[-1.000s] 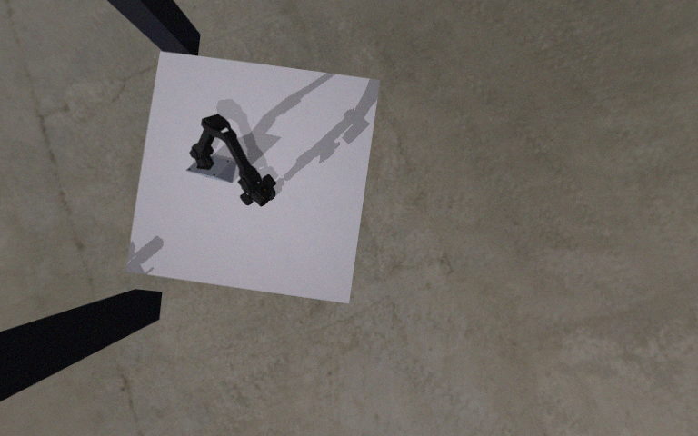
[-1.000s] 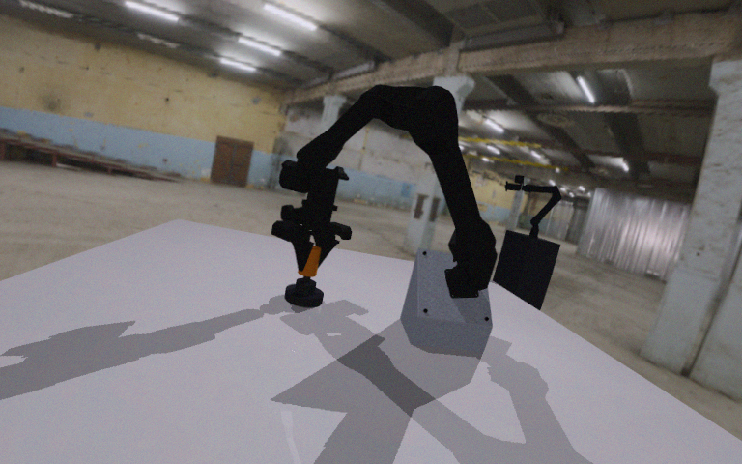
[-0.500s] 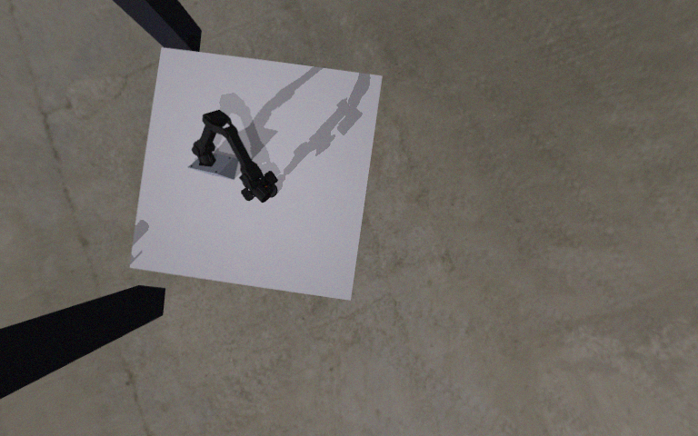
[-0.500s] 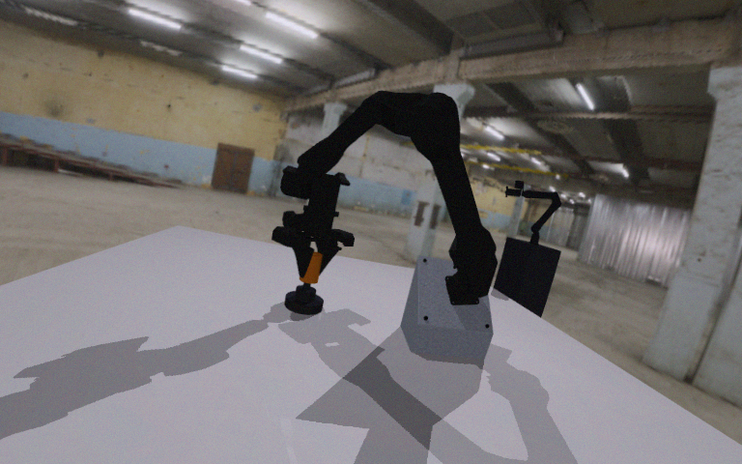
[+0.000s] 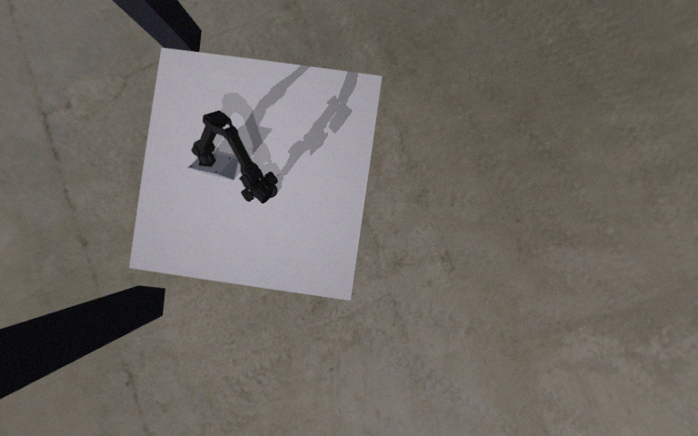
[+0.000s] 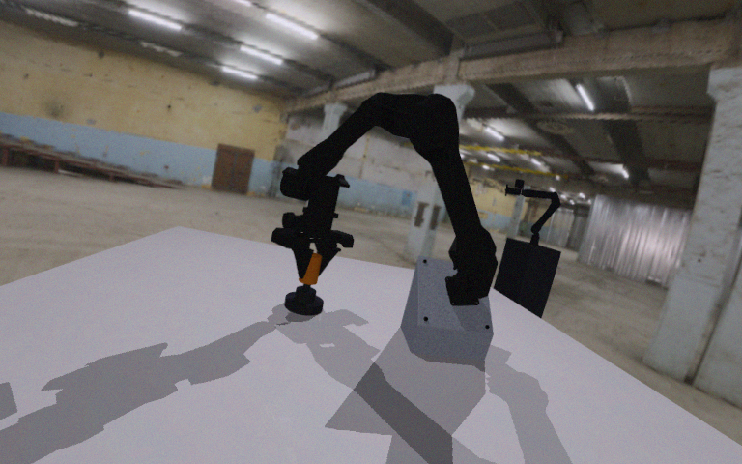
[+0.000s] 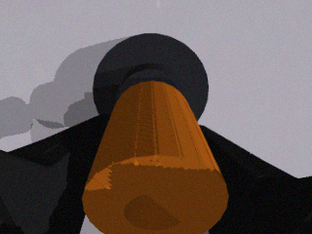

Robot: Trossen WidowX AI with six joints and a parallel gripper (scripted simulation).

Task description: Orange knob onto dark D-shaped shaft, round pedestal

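My gripper tip is now 20 mm below the orange knob. The rest, counted from my gripper tip: dark round pedestal (40 mm below).
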